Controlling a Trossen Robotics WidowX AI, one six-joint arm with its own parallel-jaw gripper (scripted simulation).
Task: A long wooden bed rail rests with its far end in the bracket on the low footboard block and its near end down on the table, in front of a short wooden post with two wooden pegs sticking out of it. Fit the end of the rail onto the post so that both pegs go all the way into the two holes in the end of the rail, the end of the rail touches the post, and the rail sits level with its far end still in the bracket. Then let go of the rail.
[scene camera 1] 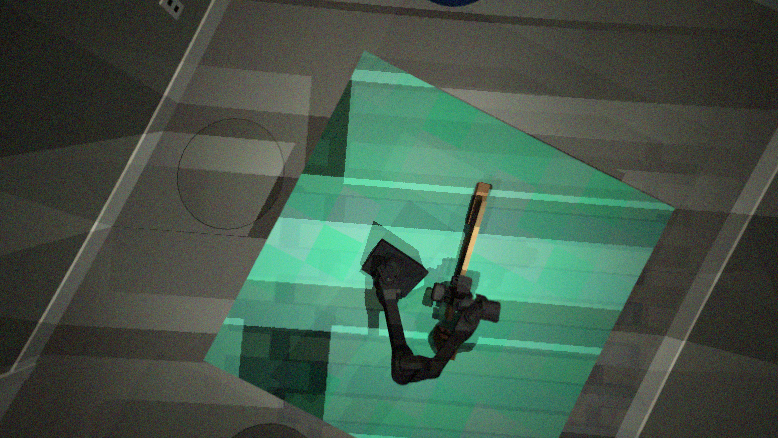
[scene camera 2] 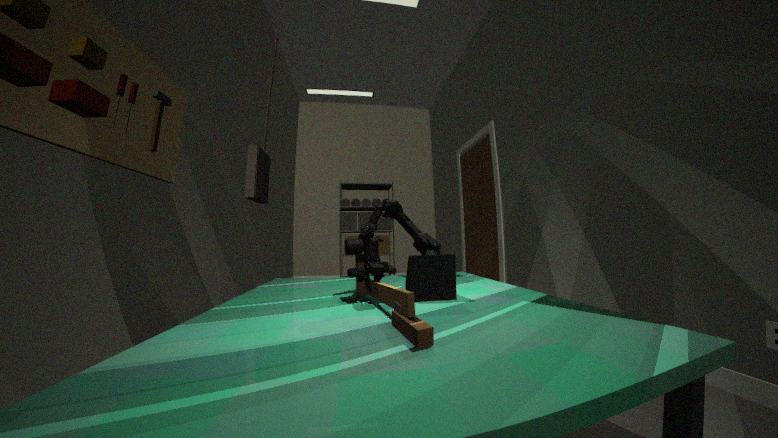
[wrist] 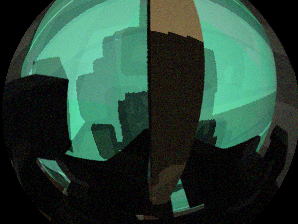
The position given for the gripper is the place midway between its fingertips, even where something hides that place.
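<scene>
A wooden rail [scene camera 2: 387,294] is part of the scene, and scene camera 1 shows the rail [scene camera 1: 480,207] as well. The gripper [scene camera 2: 372,292] is visible along with it, and so it is in scene camera 1, where the gripper [scene camera 1: 453,293] can be seen, and in the wrist view, which shows the gripper [wrist: 158,132] too.
</scene>
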